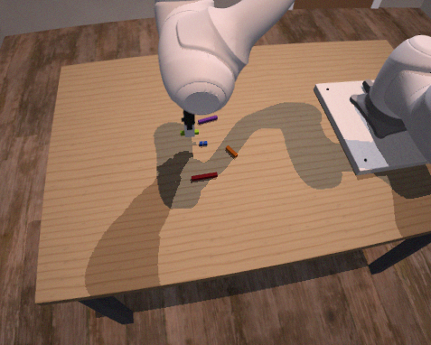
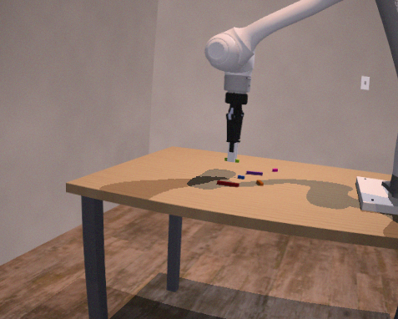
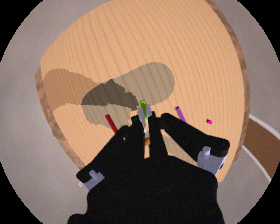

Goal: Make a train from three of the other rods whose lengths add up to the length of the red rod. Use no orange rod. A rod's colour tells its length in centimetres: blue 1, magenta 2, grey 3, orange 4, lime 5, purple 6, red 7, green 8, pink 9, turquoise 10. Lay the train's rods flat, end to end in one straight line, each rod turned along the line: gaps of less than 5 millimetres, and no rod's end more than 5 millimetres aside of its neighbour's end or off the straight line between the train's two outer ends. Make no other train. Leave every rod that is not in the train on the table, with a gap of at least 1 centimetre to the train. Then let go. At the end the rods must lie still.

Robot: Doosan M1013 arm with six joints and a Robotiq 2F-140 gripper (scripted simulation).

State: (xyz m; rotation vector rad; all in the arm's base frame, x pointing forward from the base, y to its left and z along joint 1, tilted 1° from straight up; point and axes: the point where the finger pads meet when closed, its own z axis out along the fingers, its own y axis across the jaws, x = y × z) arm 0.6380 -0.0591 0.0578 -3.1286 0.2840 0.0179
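Right now the purple rod is 8 cm behind my hand, 8 cm to the right of it and 8 cm below it. Also, from my hand: red rod: 1 cm behind, 11 cm to the left, 8 cm below; then lime rod: 3 cm below; then orange rod: 11 cm behind, 6 cm to the left, 8 cm below.
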